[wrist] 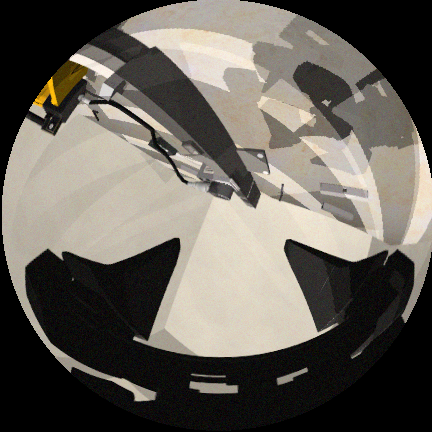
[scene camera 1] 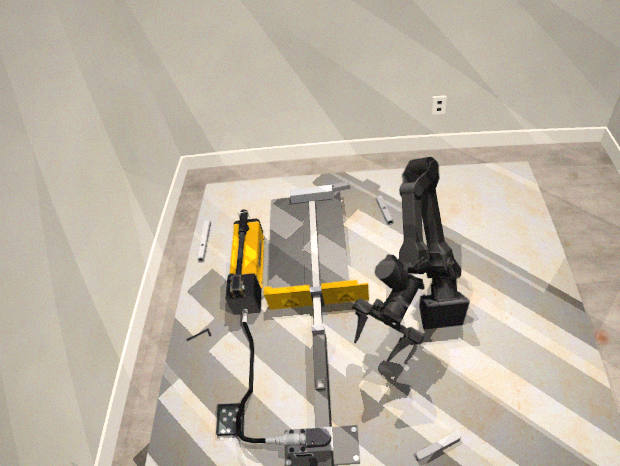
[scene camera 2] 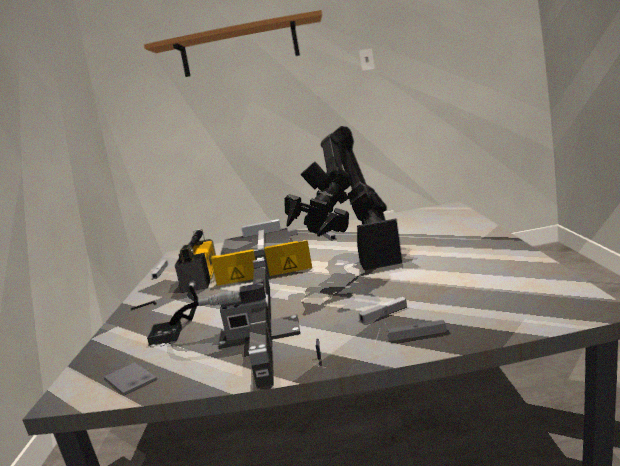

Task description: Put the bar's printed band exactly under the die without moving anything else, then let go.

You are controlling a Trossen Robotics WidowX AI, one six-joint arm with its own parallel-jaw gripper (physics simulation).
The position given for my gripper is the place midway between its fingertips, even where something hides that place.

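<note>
My gripper [scene camera 1: 371, 352] open, nothing in its grasp. Same gripper [scene camera 2: 302, 230] in view, and my gripper [wrist: 234, 244]. Long grey bar [scene camera 1: 312, 208] in sight. Yellow and black power unit [scene camera 1: 244, 287] in sight. Yellow and black power unit [scene camera 2: 194, 263] visible too.
</note>
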